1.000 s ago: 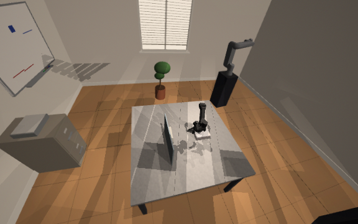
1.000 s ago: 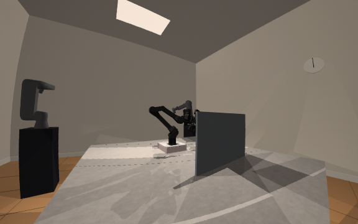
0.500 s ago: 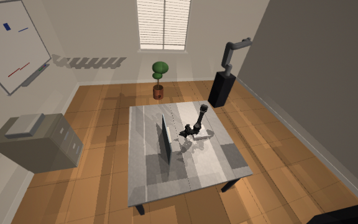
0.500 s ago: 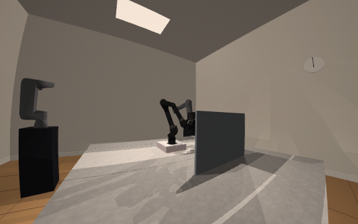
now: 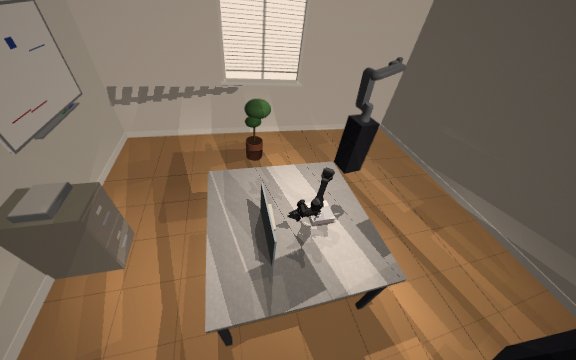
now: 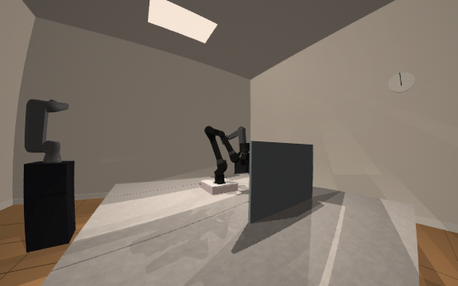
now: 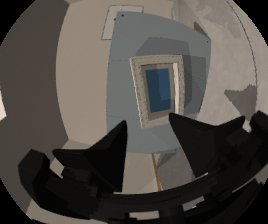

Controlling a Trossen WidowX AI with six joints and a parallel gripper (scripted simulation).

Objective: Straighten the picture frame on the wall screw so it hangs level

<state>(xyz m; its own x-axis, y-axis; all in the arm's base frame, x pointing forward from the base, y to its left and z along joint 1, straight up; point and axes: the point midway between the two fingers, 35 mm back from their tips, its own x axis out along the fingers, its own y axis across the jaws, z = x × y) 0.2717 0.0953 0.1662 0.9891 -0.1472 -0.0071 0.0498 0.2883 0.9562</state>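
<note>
Right now my gripper tip is 12 cm short of the picture frame, 4 cm to the left of it and 5 cm above it. From my gripper tip the other things lie so: grey wall panel 13 cm ahead, 2 cm to the right, 6 cm below.
</note>
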